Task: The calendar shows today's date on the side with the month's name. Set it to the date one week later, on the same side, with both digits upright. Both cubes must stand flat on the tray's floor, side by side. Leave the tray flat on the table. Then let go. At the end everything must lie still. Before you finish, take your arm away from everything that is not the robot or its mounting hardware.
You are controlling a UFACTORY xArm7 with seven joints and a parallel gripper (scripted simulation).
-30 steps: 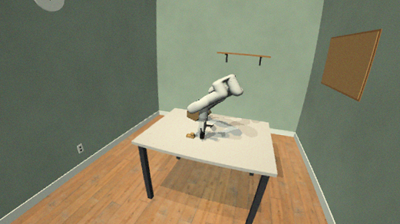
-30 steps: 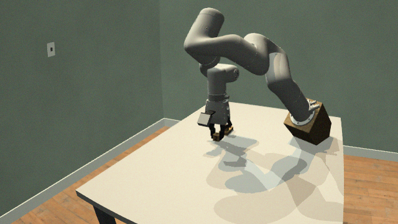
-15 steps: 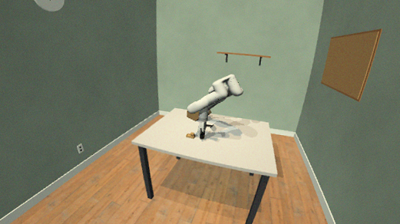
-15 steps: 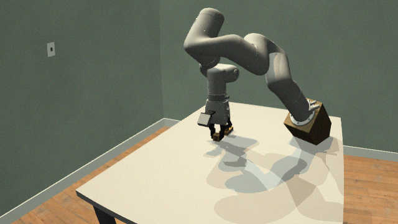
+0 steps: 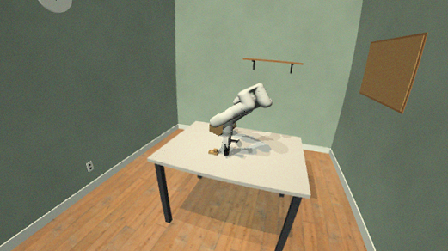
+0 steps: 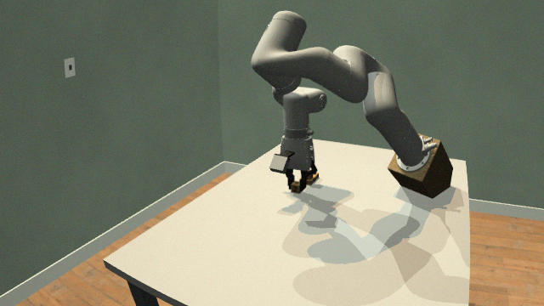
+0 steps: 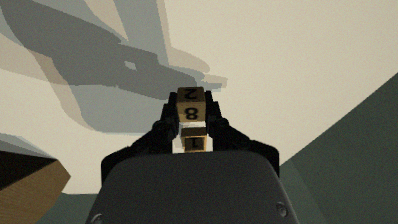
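My gripper is now 10 mm above the digit cube. Also, from my hand: wooden calendar tray: 110 mm to the right, 20 mm below.
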